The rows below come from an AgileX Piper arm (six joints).
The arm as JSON. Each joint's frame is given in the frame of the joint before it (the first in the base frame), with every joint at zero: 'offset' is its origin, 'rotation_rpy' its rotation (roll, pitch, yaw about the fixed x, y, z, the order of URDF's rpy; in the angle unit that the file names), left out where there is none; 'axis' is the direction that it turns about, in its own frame. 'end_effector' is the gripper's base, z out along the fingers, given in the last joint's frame.
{
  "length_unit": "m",
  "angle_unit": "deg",
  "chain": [
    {
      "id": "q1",
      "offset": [
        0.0,
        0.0,
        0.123
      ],
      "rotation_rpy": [
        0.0,
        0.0,
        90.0
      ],
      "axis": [
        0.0,
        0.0,
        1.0
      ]
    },
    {
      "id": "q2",
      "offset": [
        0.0,
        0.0,
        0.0
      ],
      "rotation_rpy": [
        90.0,
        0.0,
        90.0
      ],
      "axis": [
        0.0,
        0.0,
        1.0
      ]
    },
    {
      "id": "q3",
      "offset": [
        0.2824,
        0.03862,
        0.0
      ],
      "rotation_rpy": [
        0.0,
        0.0,
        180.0
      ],
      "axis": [
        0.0,
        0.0,
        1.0
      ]
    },
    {
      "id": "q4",
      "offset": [
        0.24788,
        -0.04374,
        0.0
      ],
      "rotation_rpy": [
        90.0,
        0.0,
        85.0
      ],
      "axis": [
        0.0,
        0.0,
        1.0
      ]
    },
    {
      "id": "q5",
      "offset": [
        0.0,
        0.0,
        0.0
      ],
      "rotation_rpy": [
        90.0,
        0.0,
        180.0
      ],
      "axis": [
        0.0,
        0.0,
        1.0
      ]
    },
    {
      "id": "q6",
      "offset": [
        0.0,
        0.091,
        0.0
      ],
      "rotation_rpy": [
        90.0,
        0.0,
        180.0
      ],
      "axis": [
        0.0,
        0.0,
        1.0
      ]
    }
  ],
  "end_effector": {
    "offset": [
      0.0,
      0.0,
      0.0
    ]
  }
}
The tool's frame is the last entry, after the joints.
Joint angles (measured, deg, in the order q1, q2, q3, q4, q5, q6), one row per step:
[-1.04 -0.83 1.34 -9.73 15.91 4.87]
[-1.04 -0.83 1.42 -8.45 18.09 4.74]
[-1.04 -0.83 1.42 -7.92 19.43 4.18]
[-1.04 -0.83 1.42 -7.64 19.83 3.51]
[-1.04 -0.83 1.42 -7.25 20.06 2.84]
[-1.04 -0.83 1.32 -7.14 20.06 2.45]
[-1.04 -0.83 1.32 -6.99 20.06 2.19]
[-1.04 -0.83 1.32 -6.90 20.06 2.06]
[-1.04 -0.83 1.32 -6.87 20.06 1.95]
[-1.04 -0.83 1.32 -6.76 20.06 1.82]
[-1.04 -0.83 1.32 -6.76 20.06 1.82]
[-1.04 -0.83 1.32 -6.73 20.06 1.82]
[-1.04 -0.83 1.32 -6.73 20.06 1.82]
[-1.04 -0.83 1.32 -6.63 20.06 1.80]
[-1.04 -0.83 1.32 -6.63 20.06 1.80]
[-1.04 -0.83 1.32 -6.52 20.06 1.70]
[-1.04 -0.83 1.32 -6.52 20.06 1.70]
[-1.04 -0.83 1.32 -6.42 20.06 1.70]
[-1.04 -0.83 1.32 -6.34 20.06 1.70]
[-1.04 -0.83 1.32 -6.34 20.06 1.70]
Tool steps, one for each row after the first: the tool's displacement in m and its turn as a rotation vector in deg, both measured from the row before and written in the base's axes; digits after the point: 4 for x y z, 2 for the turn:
[-0.0007 0.0001 -0.0039 1.22 2.22 -0.22]
[-0.0005 0.0000 -0.0021 0.03 1.35 -0.01]
[-0.0002 0.0001 -0.0006 -0.36 0.43 0.14]
[-0.0001 0.0002 -0.0004 -0.25 0.26 0.18]
[0.0000 0.0001 0.0006 -0.27 -0.08 0.11]
[0.0000 0.0001 0.0000 -0.10 0.01 0.08]
[0.0000 0.0000 0.0000 -0.04 0.01 0.04]
[0.0000 0.0000 0.0000 -0.08 0.01 0.03]
[0.0000 0.0001 0.0000 -0.02 0.01 0.04]
[0.0000 0.0000 0.0000 0.00 0.00 0.00]
[0.0000 0.0000 0.0000 0.03 0.00 0.00]
[0.0000 0.0000 0.0000 0.00 0.00 0.00]
[0.0000 0.0001 0.0000 0.08 0.00 0.01]
[0.0000 0.0000 0.0000 0.00 0.00 0.00]
[0.0000 0.0001 0.0000 0.01 0.00 0.04]
[0.0000 0.0000 0.0000 0.00 0.00 0.00]
[0.0000 0.0001 0.0000 0.10 0.00 0.01]
[0.0000 0.0000 0.0000 0.08 0.00 0.01]
[0.0000 0.0000 0.0000 0.00 0.00 0.00]

